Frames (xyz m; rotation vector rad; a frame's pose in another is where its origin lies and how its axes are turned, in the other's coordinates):
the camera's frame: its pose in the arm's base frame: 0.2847 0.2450 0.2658 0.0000 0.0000 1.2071
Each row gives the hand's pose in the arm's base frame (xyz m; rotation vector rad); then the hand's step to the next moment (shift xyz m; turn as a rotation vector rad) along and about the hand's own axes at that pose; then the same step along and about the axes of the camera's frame.
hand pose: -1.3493 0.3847 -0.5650 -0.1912 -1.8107 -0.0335
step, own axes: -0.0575 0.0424 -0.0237 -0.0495 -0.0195 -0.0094
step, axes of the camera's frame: 0.0454 -0.0282 -0.0530 -0.0180 -0.0258 -0.0439
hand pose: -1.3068 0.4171 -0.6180 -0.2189 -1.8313 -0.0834
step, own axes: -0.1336 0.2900 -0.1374 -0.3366 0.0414 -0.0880
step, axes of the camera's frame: 0.3086 -0.1181 -0.1080 0.0534 -0.1690 -0.3022
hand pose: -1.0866 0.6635 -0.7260 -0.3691 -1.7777 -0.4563
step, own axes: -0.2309 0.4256 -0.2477 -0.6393 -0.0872 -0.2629
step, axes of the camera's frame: 0.3985 -0.3496 -0.1217 -0.0769 -0.3909 -0.5716
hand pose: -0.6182 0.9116 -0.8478 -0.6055 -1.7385 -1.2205
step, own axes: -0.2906 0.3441 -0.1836 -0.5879 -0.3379 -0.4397
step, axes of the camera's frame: 0.1677 -0.4510 -0.0711 -0.3792 -0.3423 -0.6262
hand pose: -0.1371 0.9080 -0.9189 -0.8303 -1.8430 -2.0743
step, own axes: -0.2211 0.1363 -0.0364 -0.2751 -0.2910 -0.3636
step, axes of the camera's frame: -0.0070 -0.2619 -0.0122 -0.3380 -0.1032 -0.4095
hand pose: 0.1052 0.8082 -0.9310 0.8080 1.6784 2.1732
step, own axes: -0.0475 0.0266 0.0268 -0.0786 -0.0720 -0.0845
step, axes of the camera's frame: 0.0093 -0.0573 0.0175 -0.0807 -0.0369 -0.1031
